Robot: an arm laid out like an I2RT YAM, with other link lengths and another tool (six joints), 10 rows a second.
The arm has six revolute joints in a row. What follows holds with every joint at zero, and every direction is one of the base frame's. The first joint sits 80.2 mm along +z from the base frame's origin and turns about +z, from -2.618 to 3.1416 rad. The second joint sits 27.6 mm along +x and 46.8 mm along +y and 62.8 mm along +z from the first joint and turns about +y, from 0 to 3.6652 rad. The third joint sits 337.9 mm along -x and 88.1 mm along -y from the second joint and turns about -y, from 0 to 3.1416 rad. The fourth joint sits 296.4 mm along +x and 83.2 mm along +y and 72.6 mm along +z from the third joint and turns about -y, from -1.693 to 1.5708 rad. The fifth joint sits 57.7 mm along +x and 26.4 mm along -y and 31.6 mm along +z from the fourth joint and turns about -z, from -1.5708 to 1.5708 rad. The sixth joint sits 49.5 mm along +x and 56.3 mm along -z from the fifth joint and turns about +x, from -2.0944 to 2.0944 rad. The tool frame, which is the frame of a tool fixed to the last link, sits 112 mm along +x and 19 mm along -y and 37 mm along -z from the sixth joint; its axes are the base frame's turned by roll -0.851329, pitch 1.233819 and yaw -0.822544 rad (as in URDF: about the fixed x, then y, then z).
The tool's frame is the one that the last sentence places.
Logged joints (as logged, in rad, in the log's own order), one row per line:
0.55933 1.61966 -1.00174 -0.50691 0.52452 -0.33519
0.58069 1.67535 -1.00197 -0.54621 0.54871 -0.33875
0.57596 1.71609 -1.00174 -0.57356 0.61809 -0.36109
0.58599 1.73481 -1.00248 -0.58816 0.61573 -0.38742
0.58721 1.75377 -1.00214 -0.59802 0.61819 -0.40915
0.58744 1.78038 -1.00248 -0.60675 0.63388 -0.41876
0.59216 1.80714 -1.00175 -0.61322 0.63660 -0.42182
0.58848 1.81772 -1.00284 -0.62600 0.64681 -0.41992
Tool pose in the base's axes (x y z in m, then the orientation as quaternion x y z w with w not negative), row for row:
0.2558 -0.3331 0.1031 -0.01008 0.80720 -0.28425 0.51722
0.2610 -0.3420 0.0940 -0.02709 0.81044 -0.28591 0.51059
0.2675 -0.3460 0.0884 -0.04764 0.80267 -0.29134 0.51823
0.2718 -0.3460 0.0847 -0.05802 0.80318 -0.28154 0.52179
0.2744 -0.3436 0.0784 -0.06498 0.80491 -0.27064 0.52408
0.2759 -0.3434 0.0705 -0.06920 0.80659 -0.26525 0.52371
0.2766 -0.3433 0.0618 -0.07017 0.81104 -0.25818 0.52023
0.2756 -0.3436 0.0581 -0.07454 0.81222 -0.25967 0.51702
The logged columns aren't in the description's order. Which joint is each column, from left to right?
Columns, left to right: joint 3, joint 2, joint 1, joint 6, joint 4, joint 5.
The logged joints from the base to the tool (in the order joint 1, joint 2, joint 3, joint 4, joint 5, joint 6), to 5 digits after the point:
-1.00174 1.61966 0.55933 0.52452 -0.33519 -0.50691
-1.00197 1.67535 0.58069 0.54871 -0.33875 -0.54621
-1.00174 1.71609 0.57596 0.61809 -0.36109 -0.57356
-1.00248 1.73481 0.58599 0.61573 -0.38742 -0.58816
-1.00214 1.75377 0.58721 0.61819 -0.40915 -0.59802
-1.00248 1.78038 0.58744 0.63388 -0.41876 -0.60675
-1.00175 1.80714 0.59216 0.63660 -0.42182 -0.61322
-1.00284 1.81772 0.58848 0.64681 -0.41992 -0.62600

